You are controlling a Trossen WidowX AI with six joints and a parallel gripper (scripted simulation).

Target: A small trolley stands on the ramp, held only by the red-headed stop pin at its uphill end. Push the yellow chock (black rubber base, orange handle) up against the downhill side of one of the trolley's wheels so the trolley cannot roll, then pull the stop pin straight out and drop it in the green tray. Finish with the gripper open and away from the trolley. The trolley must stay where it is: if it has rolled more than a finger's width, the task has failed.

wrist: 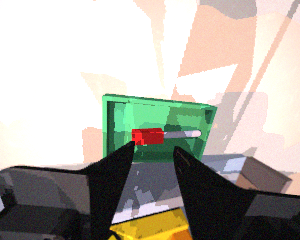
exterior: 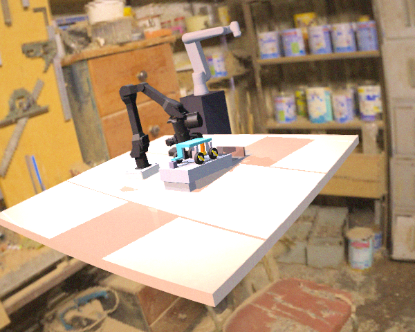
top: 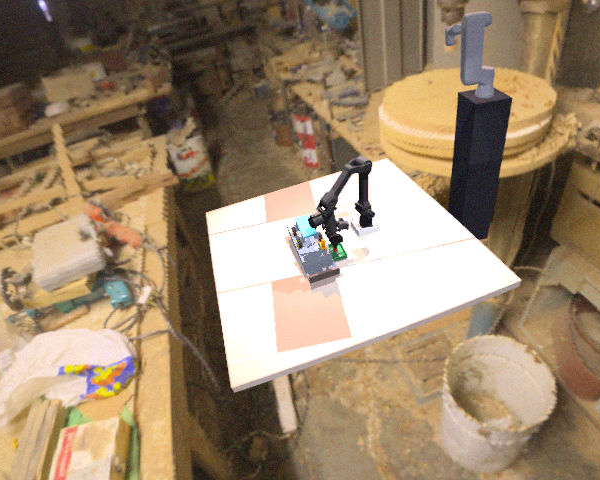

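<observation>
My gripper tip is now 1 cm past the red-headed stop pin, 2 cm to the right of it and 2 cm above it. The rest, counted from my gripper tip: green tray: 1 cm behind, 1 cm to the left, 4 cm below; then grey ramp: 13 cm ahead, 8 cm to the right, 1 cm above; then trolley: 13 cm ahead, 7 cm to the right, 8 cm above.
</observation>
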